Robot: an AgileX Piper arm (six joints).
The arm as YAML. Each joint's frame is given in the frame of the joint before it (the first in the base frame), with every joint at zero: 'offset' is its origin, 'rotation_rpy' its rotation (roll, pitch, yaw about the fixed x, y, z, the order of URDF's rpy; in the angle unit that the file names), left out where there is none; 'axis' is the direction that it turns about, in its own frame. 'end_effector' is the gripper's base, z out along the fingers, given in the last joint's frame.
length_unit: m
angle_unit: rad
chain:
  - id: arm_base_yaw
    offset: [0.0, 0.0, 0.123]
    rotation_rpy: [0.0, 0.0, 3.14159]
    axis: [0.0, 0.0, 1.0]
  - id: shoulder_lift
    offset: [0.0, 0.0, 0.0]
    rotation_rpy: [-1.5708, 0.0, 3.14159]
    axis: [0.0, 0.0, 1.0]
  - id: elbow
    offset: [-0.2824, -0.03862, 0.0]
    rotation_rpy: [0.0, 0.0, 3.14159]
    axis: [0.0, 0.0, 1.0]
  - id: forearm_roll
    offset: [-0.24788, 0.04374, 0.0]
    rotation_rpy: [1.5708, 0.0, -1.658]
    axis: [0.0, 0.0, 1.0]
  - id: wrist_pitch
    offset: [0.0, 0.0, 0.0]
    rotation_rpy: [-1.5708, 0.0, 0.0]
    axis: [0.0, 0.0, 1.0]
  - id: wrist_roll
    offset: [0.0, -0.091, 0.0]
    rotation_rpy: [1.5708, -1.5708, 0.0]
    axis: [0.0, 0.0, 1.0]
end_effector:
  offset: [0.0, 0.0, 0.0]
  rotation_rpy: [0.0, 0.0, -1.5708]
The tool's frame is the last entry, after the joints.
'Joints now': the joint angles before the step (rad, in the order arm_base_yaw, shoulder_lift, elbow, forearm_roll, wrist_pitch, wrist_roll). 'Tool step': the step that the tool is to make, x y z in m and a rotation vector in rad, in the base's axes. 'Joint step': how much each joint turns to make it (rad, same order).
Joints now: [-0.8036, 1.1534, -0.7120, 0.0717, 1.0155, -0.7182]
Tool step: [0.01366, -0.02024, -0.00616, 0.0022, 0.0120, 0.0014]
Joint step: [-0.0191, 0.1038, -0.0512, -0.0017, -0.0415, -0.0231]
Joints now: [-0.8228, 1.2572, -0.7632, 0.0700, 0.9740, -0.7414]
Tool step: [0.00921, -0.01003, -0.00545, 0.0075, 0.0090, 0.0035]
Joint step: [0.0000, 0.0617, -0.0288, 0.0000, -0.0211, -0.0049]
